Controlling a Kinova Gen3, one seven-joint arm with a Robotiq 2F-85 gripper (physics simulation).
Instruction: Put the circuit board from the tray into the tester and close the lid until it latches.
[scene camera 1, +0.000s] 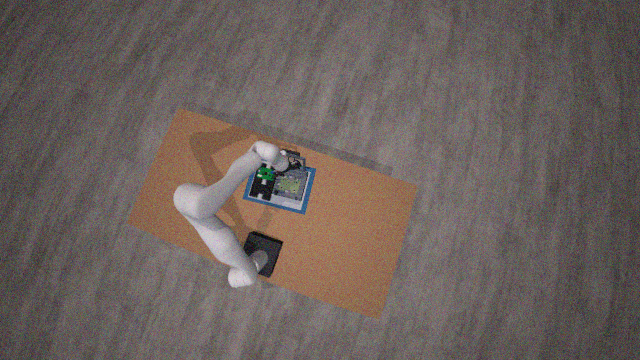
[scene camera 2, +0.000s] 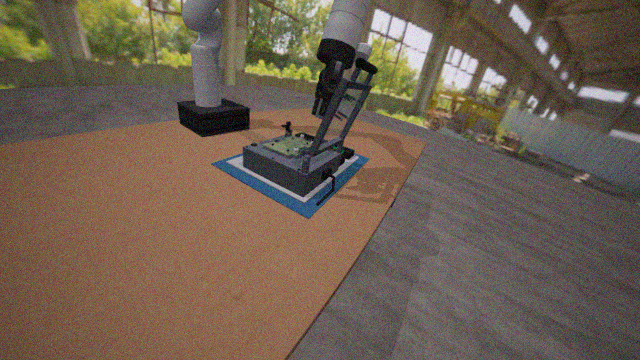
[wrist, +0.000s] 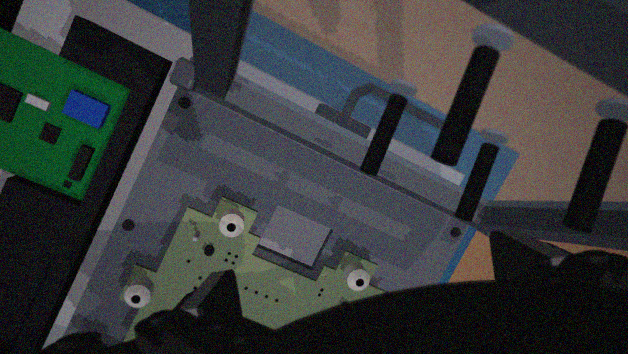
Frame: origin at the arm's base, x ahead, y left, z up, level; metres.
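Seen in the pictures: gripper, between the fingertips: (scene camera 1: 291, 172) (scene camera 2: 317, 117) (wrist: 363, 279); arm's base, origin of its link: (scene camera 1: 259, 258) (scene camera 2: 208, 104).
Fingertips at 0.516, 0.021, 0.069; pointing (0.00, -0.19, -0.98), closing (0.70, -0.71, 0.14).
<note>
Offsets run from my fingertips to a thing's top centre, as dx, dy, dz. "spot": to the spot under its first point. Level surfaces: height alone.
The grey tester (scene camera 1: 291, 189) (scene camera 2: 283, 169) (wrist: 253, 154) stands on a blue mat {dz -0.152} (scene camera 1: 311, 189) (scene camera 2: 290, 204). A pale green plate {-0.062, +0.002, -0.072} (scene camera 1: 289, 184) (scene camera 2: 291, 146) (wrist: 277, 295) lies in its bed. Its lid frame (scene camera 2: 343, 103) (wrist: 383, 137) is tilted up and open. The bright green circuit board {-0.054, +0.169, -0.127} (scene camera 1: 266, 173) lies in the black tray {spot: -0.181, +0.166, -0.136} (scene camera 1: 258, 192) beside the tester, mostly under my arm. My gripper (scene camera 1: 294, 165) (scene camera 2: 323, 103) (wrist: 363, 279) is open and empty. It hangs over the tester's hinge side, close against the raised lid frame.
The robot's black base (scene camera 1: 265, 244) (scene camera 2: 211, 116) stands on the cork table top {dz -0.154} (scene camera 1: 354, 232) (scene camera 2: 211, 268). A black lever (scene camera 2: 329, 189) sticks out of the tester's side. The lid's handle bar {spot: +0.091, -0.012, +0.111} (scene camera 2: 366, 66) is at the top of the frame.
</note>
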